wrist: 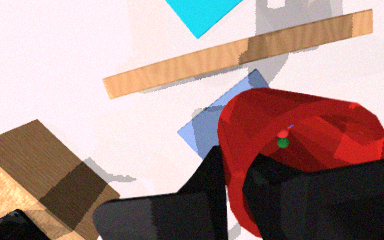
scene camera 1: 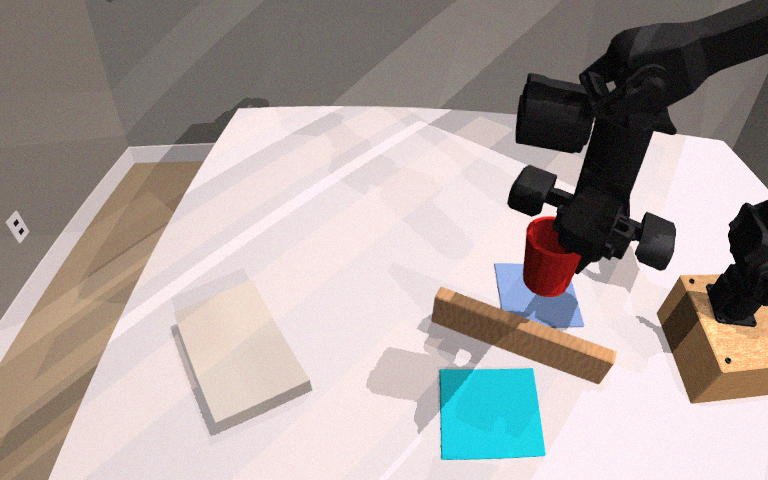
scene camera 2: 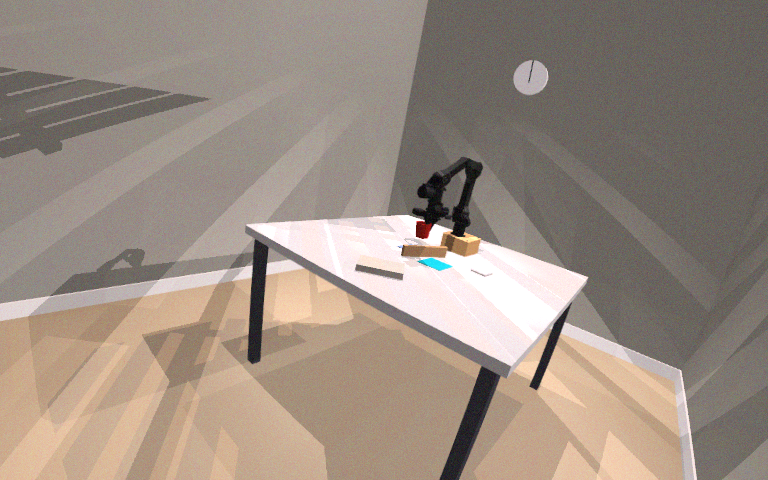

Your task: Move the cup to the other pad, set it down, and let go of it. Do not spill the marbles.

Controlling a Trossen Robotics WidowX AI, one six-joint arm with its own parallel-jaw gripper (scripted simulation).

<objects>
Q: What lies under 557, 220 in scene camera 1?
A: My gripper.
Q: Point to a cyan pad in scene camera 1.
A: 485, 414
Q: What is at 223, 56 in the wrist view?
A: A wooden bar.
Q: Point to a red cup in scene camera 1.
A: At 548, 271
</objects>
